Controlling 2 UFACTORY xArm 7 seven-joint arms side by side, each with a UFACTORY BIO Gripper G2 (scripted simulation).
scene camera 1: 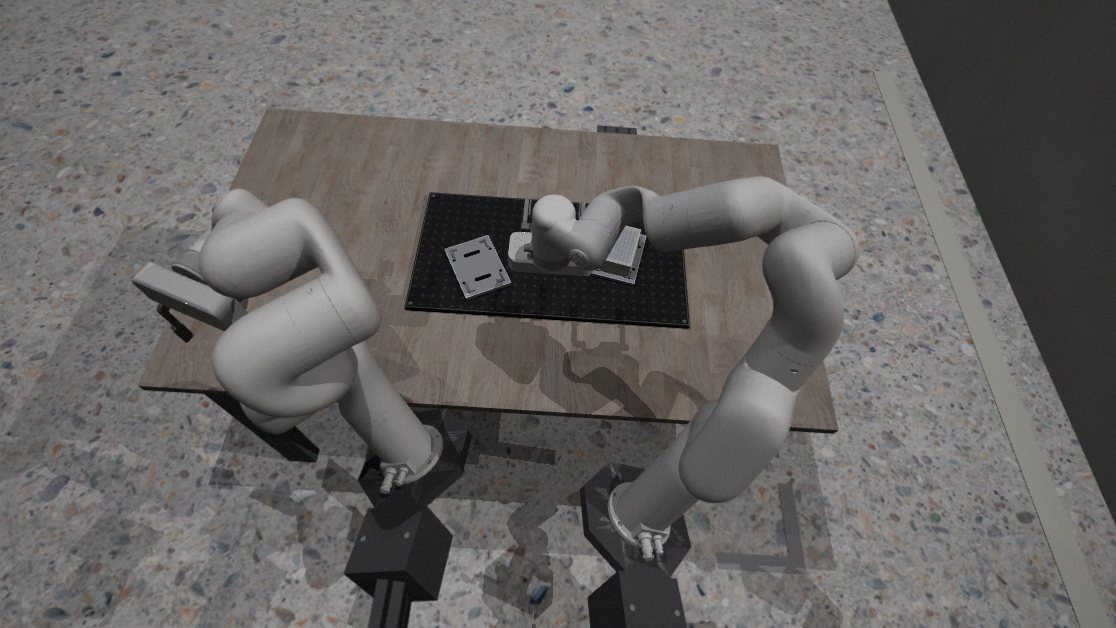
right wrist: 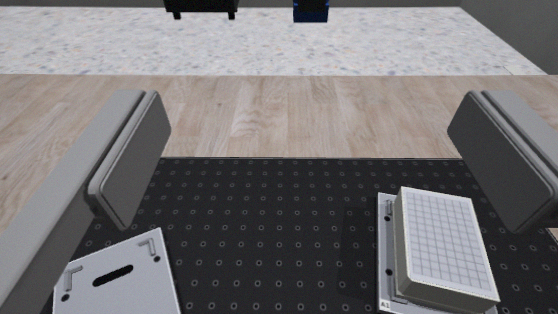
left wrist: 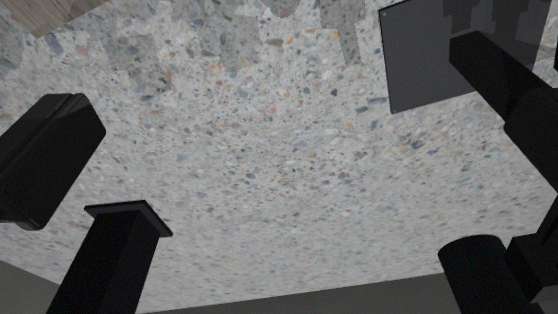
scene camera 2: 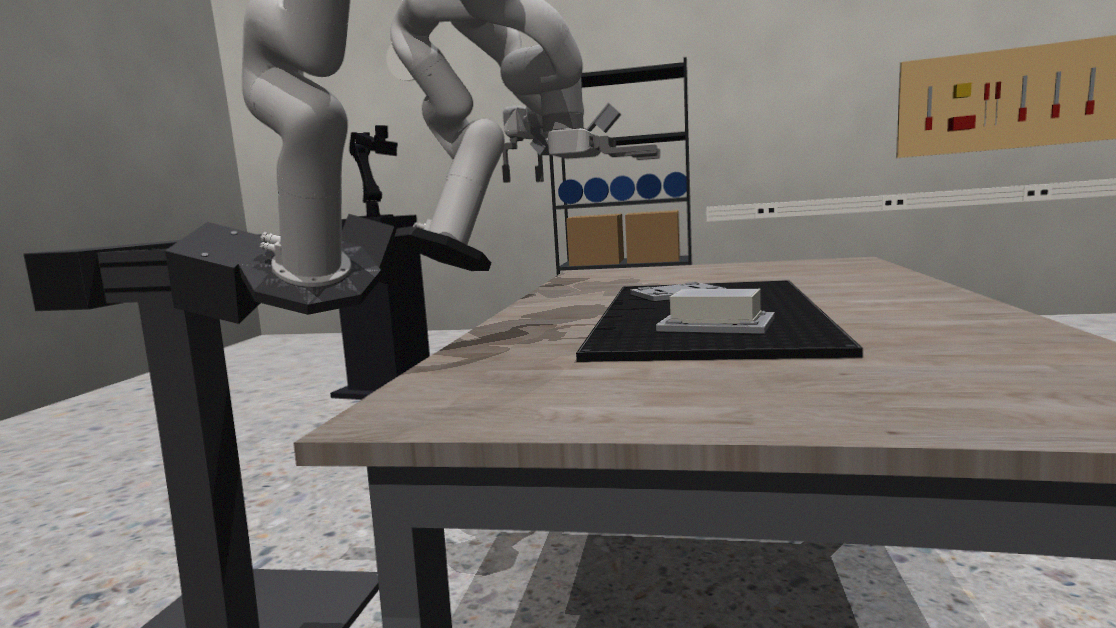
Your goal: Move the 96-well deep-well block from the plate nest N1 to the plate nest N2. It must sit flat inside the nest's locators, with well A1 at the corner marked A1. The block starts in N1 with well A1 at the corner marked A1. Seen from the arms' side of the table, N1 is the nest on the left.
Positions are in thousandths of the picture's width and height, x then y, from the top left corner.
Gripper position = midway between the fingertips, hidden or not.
I see my left gripper (scene camera 2: 469, 291), my right gripper (scene camera 1: 498, 324), a pale deep-well block (scene camera 2: 647, 488) and a nest N2 (scene camera 2: 619, 525).
The pale deep-well block also shows in scene camera 1 (scene camera 1: 556, 413) and in the right wrist view (right wrist: 788, 807). The left wrist view does not show the pale deep-well block: it is out of frame.
